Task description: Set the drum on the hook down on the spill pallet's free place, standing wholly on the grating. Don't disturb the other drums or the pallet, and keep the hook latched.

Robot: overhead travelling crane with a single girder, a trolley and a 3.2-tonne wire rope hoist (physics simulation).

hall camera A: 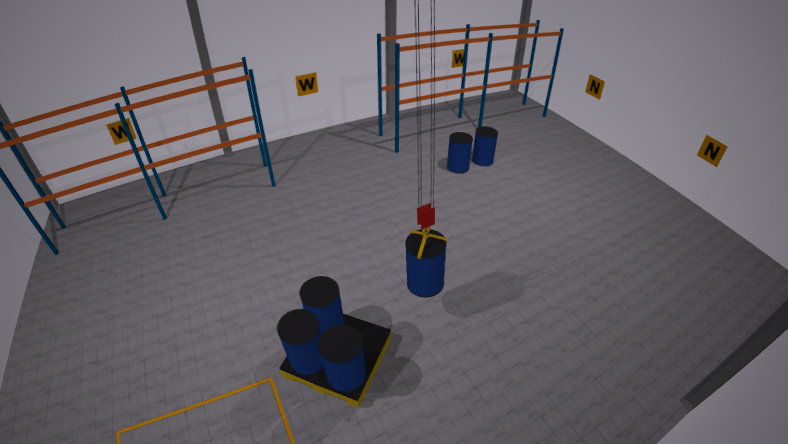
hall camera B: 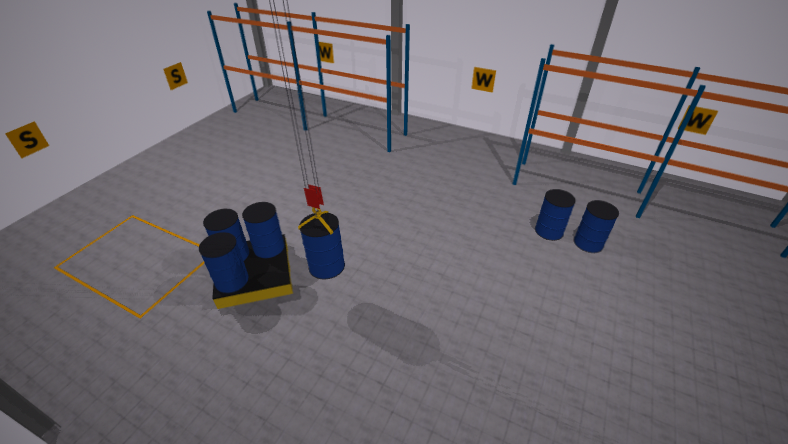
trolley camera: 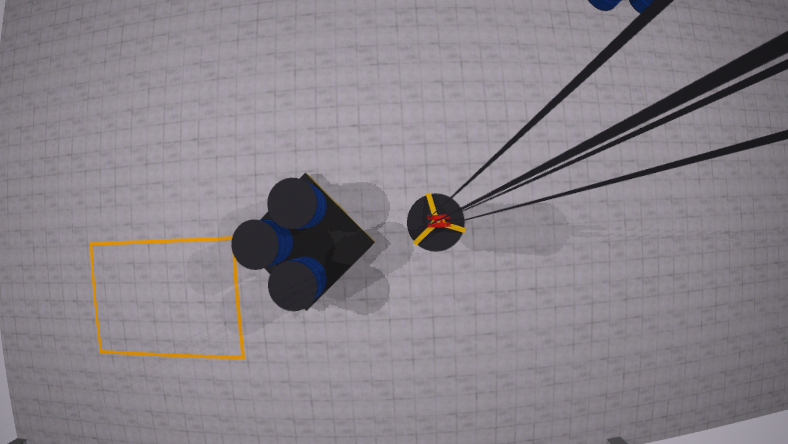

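The blue drum [hall camera A: 425,275] [hall camera B: 324,256] [trolley camera: 421,223] hangs upright under a yellow three-armed lifter on my hook [hall camera A: 425,232] [hall camera B: 317,211] [trolley camera: 438,221], below the red block. It is clear of the floor. In the trolley view it is right of the spill pallet's free corner, with a gap between. The spill pallet [hall camera A: 377,364] [hall camera B: 254,296] [trolley camera: 350,242] has a black grating and yellow sides. Three blue drums stand on it: one [hall camera A: 322,308] [hall camera B: 263,234] [trolley camera: 291,202], a second [hall camera A: 300,347] [hall camera B: 222,219] [trolley camera: 253,244], and a third [hall camera A: 342,366] [hall camera B: 224,270] [trolley camera: 293,285]. The hook's latch is too small to see.
Two loose blue drums [hall camera A: 459,154] [hall camera A: 485,147] [hall camera B: 554,217] [hall camera B: 595,228] stand near a rack [hall camera A: 397,99] [hall camera B: 669,151]. A second rack [hall camera A: 140,159] [hall camera B: 388,93] stands along the same wall. An orange floor rectangle [hall camera A: 193,405] [hall camera B: 99,292] [trolley camera: 165,241] lies beside the pallet.
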